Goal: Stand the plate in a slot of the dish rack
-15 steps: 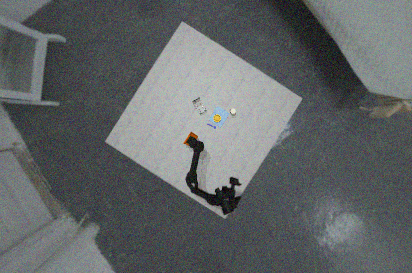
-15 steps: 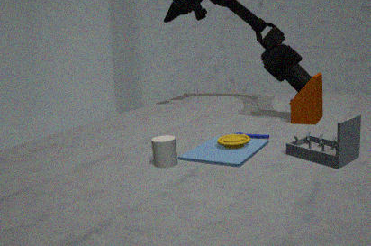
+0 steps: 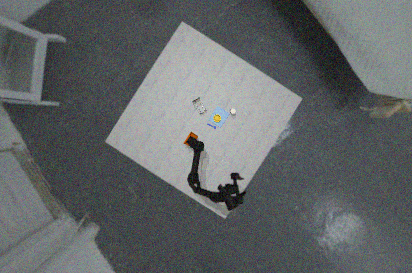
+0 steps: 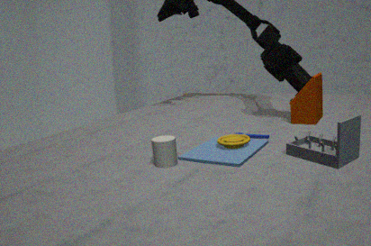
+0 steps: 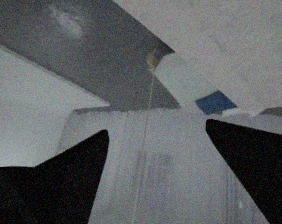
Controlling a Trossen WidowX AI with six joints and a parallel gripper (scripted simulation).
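Right now the yellow plate is 280 mm ahead of my gripper tip, 410 mm to the left of it and 300 mm below it. From my gripper tip the other things lie so: light blue mat (300 mm ahead, 400 mm to the left, 310 mm below); then white cup (410 mm ahead, 330 mm to the left, 290 mm below); then blue spoon (190 mm ahead, 400 mm to the left, 310 mm below).
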